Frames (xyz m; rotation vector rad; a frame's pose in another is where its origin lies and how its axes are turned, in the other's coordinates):
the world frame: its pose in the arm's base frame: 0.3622 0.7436 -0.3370 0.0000 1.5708 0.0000
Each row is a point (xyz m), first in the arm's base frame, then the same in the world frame.
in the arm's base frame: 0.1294 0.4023 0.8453
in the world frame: -1.1823 -0.3413 -0.2328
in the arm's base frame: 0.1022 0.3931 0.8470
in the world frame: -1.1840 -0.3505 -0.2600
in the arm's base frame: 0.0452 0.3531 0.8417
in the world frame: -1.1787 -0.3905 -0.3170
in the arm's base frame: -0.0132 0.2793 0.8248
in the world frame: -1.1618 -0.4643 -0.3754
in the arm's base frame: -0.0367 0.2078 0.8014
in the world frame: -1.1384 -0.5358 -0.3989
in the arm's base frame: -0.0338 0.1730 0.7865
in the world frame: -1.1235 -0.5706 -0.3960
